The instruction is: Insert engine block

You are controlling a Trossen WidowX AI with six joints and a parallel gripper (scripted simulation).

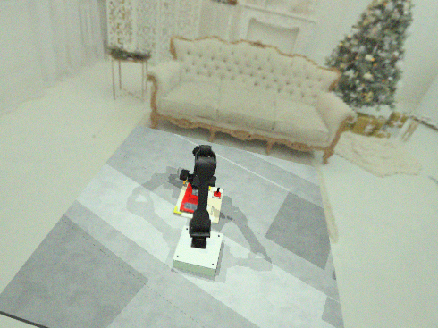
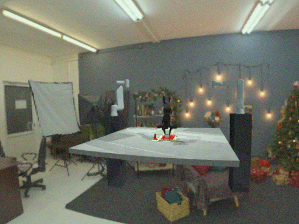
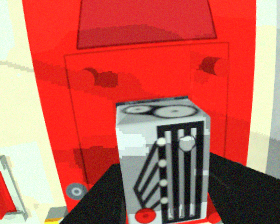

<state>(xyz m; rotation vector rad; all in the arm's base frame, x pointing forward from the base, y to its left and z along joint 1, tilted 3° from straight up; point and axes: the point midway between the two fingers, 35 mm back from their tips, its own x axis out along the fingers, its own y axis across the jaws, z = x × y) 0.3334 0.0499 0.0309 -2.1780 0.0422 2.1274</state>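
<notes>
Right now the engine block is 1 cm below my gripper tip.
</notes>
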